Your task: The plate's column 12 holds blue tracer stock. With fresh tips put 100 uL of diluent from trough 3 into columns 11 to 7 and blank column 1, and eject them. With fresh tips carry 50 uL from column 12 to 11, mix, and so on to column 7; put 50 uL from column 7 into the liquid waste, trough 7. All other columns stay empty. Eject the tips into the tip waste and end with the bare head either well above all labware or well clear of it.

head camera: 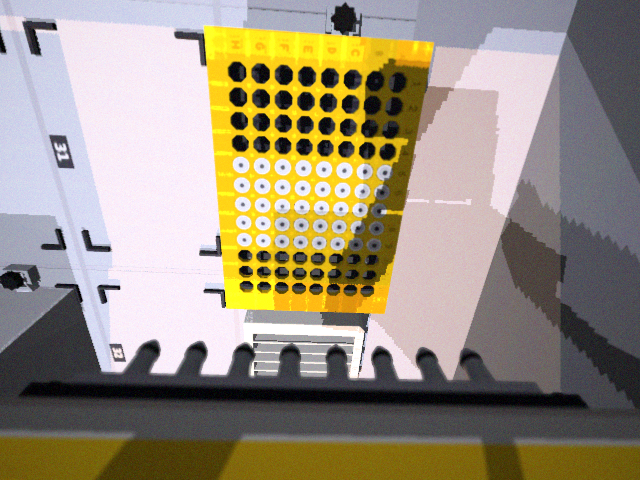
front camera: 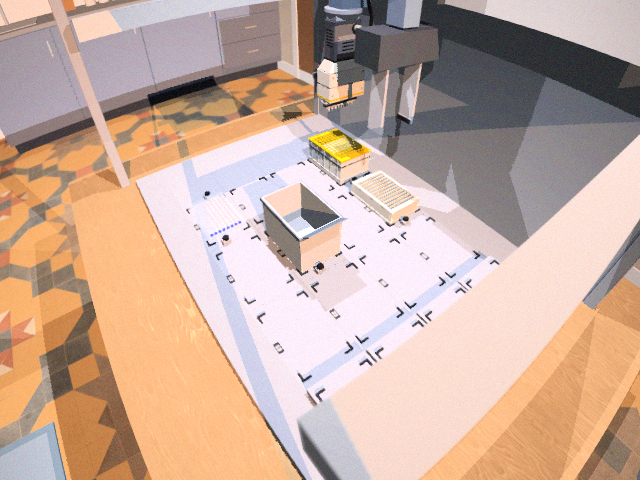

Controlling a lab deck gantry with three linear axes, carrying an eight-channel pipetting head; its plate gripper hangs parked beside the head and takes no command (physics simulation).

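The pipetting head (front camera: 341,87) hangs high over the far end of the deck; its eight nozzles (head camera: 290,356) are bare. The yellow tip rack (front camera: 354,169) (head camera: 217,103) shows white tips in columns 5 to 9; columns 1 to 4 and 10 to 12 are dark, empty holes. The trough reservoir (front camera: 405,208) (head camera: 305,328) stands beside the rack; its liquid levels cannot be told. The plate (front camera: 223,210) lies at the left, with a blue row along its near end. The tip waste bin (front camera: 320,249) stands mid-deck. The parked plate gripper (front camera: 391,122) hangs beside the head, fingers apart and empty.
Small dark knobs (front camera: 225,238) (front camera: 319,267) (head camera: 344,19) stand on the white deck. Black corner brackets mark the deck positions. A broad pale beam (front camera: 465,310) crosses the near right. A thin upright post (front camera: 98,113) stands at the back left.
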